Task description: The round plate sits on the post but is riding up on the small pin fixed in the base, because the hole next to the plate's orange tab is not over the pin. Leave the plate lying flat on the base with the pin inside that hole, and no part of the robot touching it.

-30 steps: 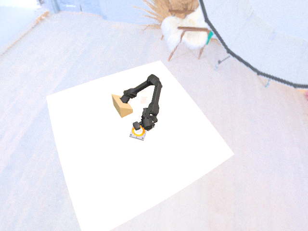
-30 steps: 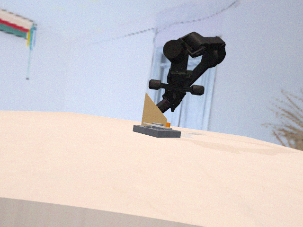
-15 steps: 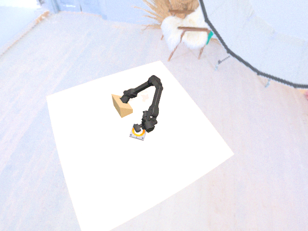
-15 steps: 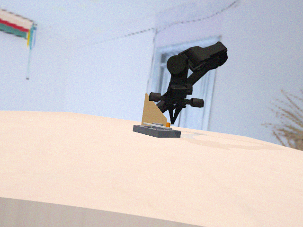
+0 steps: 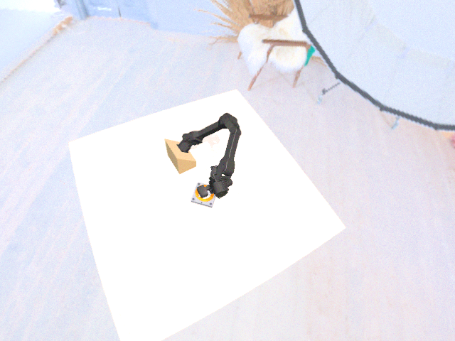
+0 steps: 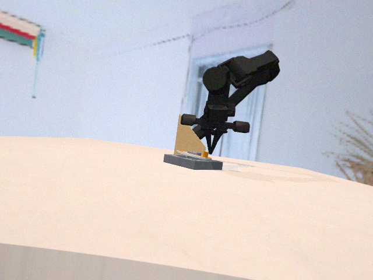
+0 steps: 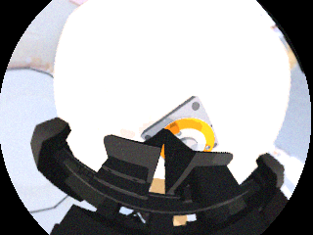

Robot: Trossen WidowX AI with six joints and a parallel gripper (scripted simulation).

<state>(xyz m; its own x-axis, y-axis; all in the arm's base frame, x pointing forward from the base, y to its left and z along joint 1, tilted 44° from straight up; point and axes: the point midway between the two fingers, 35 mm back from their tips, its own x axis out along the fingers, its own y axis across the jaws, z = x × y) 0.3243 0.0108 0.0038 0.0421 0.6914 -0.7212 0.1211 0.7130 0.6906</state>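
Right now my gripper tip is 30 mm to the left of the plate, 10 mm past it and 10 mm above it. The rest, counted from my gripper tip: base (40 mm to the right, 30 mm behind, 20 mm below).
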